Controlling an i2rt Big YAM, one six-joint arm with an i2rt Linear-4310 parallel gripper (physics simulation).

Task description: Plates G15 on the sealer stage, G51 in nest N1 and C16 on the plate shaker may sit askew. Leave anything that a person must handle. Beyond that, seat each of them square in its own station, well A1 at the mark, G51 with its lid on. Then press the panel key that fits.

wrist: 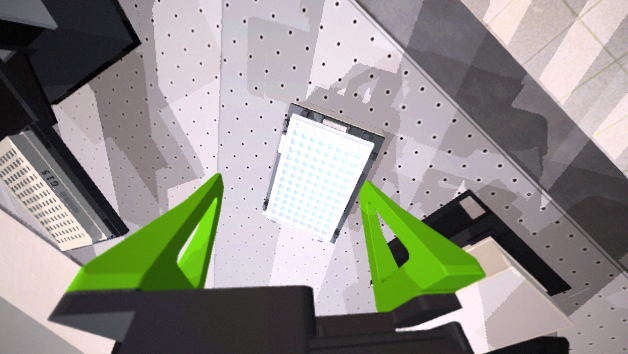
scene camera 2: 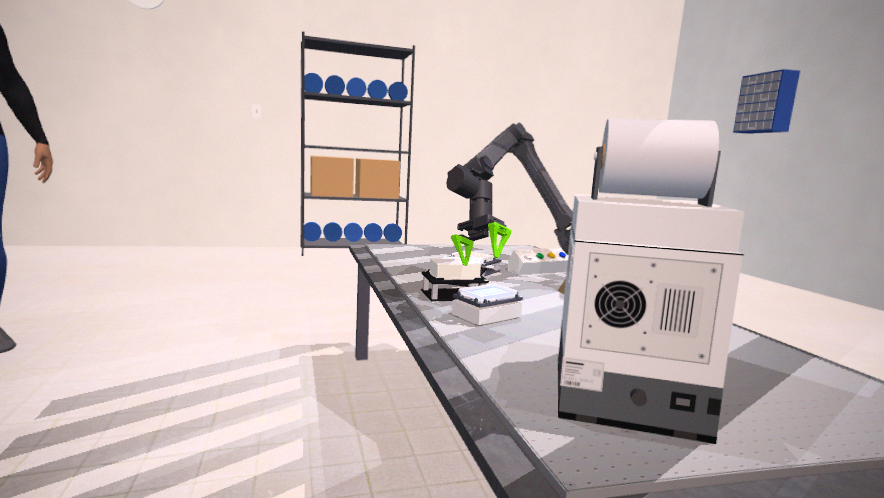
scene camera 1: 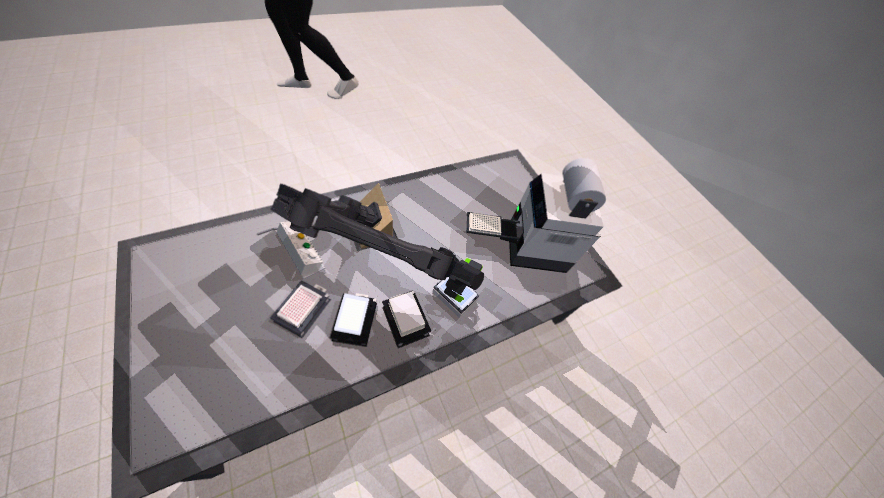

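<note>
My gripper is open and empty, above the plate shaker. A clear, pale-blue well plate, apparently C16, lies on the shaker between dark corner posts. Its edges look roughly in line; whether it sits fully down I cannot tell. Plate G15, beige, lies on the sealer stage, its label readable in the wrist view. Three nests at the front hold a red-welled plate, a bright white plate and a beige covered plate. Which is G51 in N1 I cannot tell.
The sealer stands beyond the shaker, with a roll on top. The key panel stands near the arm base. A tan box is partly behind the arm. A person stands beyond the table.
</note>
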